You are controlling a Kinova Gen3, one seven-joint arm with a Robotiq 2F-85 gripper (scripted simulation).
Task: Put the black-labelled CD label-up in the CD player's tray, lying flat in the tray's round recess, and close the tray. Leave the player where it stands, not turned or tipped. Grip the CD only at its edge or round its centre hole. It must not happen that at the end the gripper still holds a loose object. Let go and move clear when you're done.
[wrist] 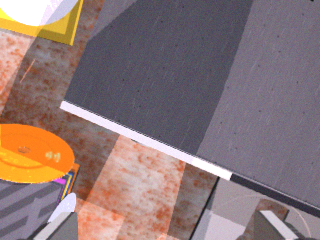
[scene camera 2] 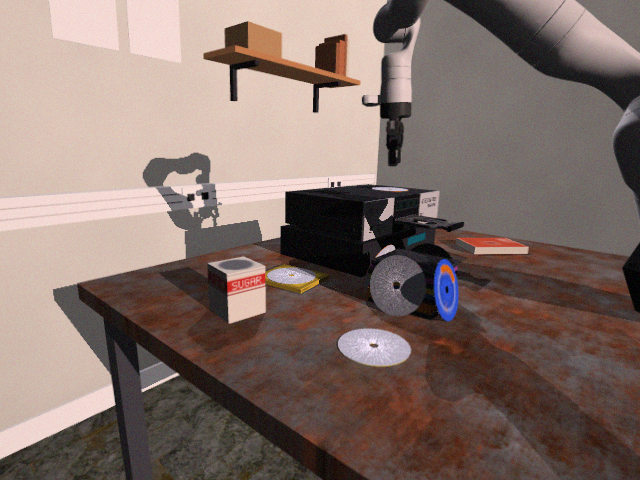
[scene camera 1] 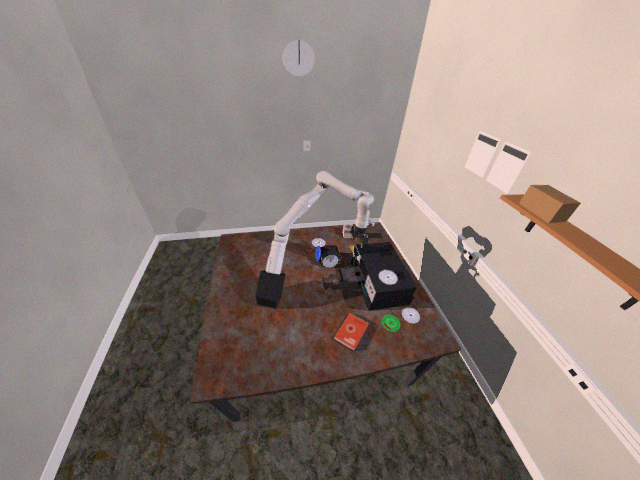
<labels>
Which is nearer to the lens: the sugar box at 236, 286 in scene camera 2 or the black cd player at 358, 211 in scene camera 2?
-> The sugar box.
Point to a black cd player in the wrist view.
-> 226, 93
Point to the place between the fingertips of the gripper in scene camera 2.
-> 394, 164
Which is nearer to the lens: the blue disc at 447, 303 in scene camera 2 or the black cd player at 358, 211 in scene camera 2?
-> The blue disc.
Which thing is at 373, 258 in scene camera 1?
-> A black cd player.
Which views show the black cd player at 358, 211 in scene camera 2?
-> The wrist view, scene camera 2 and scene camera 1: all of them.
</labels>
